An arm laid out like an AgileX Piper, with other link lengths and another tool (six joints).
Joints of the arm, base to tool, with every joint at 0 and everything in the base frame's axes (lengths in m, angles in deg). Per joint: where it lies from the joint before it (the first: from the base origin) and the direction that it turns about. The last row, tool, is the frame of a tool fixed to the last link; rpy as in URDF.
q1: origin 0 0 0.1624 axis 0 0 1
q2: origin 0 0 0 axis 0 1 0
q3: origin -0.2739 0 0.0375 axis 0 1 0
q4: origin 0.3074 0 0.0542 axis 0.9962 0 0.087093
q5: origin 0 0 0 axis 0 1 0
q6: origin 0.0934 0 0.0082 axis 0.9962 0 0.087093
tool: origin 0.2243 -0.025 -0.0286 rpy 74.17 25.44 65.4
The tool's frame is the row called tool.
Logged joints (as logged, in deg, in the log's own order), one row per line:
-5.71 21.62 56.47 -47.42 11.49 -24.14
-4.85 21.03 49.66 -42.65 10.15 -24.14
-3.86 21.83 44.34 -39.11 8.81 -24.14
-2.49 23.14 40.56 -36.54 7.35 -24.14
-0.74 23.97 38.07 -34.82 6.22 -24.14
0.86 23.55 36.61 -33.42 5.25 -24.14
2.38 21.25 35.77 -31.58 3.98 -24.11
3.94 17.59 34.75 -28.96 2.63 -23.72
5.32 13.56 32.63 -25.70 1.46 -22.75
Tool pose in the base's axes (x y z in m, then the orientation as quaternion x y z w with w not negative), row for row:
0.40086 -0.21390 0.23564 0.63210 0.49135 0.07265 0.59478
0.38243 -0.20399 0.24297 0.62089 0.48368 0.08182 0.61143
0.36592 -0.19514 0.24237 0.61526 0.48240 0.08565 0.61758
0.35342 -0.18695 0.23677 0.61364 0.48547 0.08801 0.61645
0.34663 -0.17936 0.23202 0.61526 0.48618 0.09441 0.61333
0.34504 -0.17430 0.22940 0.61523 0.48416 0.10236 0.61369
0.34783 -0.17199 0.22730 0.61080 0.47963 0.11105 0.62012
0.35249 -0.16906 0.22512 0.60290 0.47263 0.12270 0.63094
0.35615 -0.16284 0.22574 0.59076 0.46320 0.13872 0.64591
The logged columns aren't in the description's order. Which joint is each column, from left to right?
Columns, left to right: q4, q5, q2, q3, q6, q1.
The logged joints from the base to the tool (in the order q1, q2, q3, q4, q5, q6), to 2 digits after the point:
-24.14 56.47 -47.42 -5.71 21.62 11.49
-24.14 49.66 -42.65 -4.85 21.03 10.15
-24.14 44.34 -39.11 -3.86 21.83 8.81
-24.14 40.56 -36.54 -2.49 23.14 7.35
-24.14 38.07 -34.82 -0.74 23.97 6.22
-24.14 36.61 -33.42 0.86 23.55 5.25
-24.11 35.77 -31.58 2.38 21.25 3.98
-23.72 34.75 -28.96 3.94 17.59 2.63
-22.75 32.63 -25.70 5.32 13.56 1.46

